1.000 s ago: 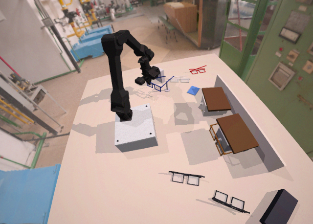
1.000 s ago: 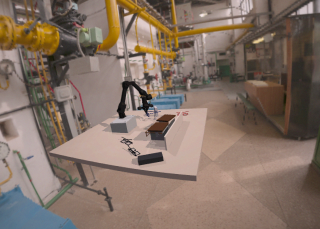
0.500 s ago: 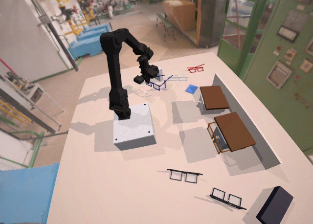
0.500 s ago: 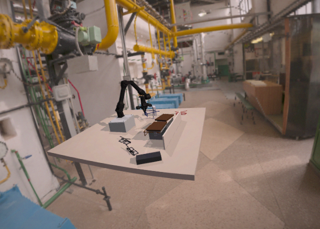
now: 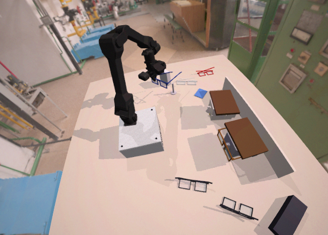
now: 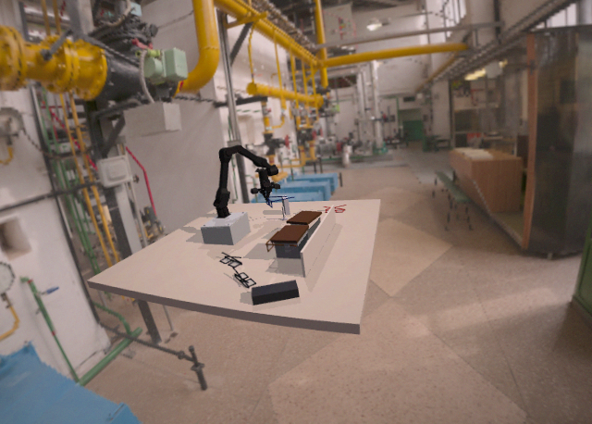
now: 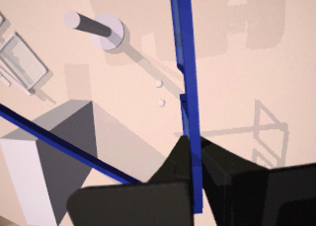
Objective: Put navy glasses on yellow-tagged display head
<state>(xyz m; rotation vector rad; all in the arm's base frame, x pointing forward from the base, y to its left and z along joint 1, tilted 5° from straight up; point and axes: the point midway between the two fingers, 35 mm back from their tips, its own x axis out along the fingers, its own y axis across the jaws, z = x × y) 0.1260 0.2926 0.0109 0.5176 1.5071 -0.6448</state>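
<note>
Right now the white peg stand is 110 mm ahead of my gripper tip, 10 mm to the right of it and 90 mm below it. From my gripper tip the other things lie so: back panel 490 mm ahead, 330 mm to the right, 60 mm below; blue card 290 mm ahead, 50 mm to the right, 110 mm below; dark box 490 mm ahead, 770 mm to the right, 100 mm below.
</note>
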